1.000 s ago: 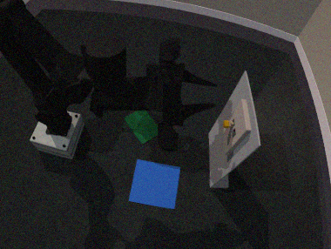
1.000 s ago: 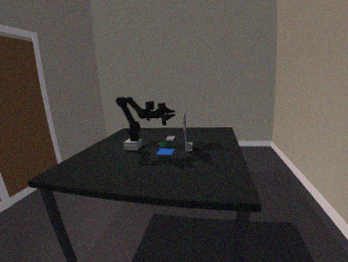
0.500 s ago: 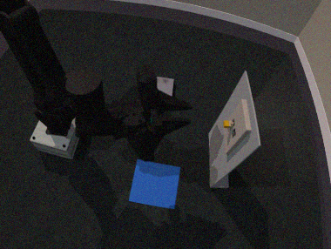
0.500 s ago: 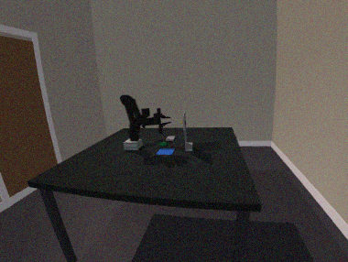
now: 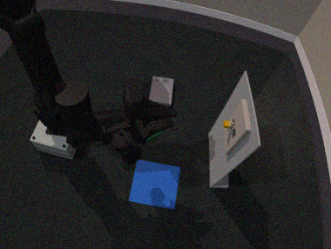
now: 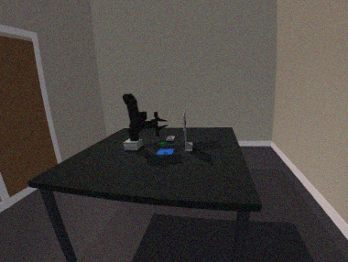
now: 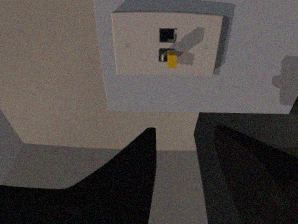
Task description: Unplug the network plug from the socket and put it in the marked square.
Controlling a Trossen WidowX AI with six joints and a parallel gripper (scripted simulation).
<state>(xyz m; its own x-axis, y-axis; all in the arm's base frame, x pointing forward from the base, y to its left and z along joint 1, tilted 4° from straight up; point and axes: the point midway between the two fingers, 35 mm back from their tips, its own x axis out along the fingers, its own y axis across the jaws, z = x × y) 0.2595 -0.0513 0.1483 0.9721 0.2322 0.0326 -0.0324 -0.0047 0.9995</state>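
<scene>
The network plug is 120 mm ahead of my gripper tip. Also, from my gripper tip: grey panel 140 mm ahead, 70 mm below, 10 mm to the right; then green patch 200 mm below, 90 mm to the left, 70 mm behind; then blue marked square 200 mm below, 80 mm to the right, 20 mm behind.
</scene>
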